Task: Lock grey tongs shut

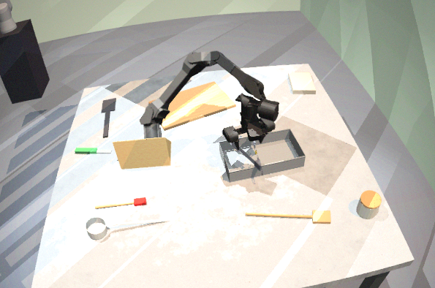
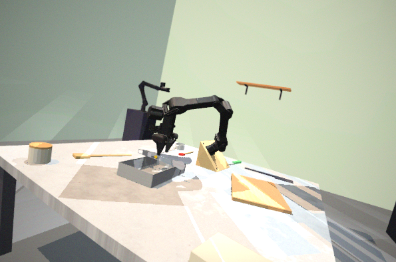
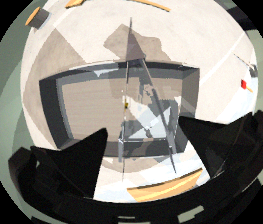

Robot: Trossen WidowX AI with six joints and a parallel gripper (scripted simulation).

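My gripper tip is now 50 mm short of the grey roasting tin, 10 mm to the right of it and 60 mm above it. From my gripper tip the other things lie so: red-headed spatula: 480 mm behind, 130 mm to the right, 80 mm below; then canister: 370 mm ahead, 340 mm to the right, 50 mm below; then wooden board: 190 mm behind, 440 mm to the left, 80 mm below.
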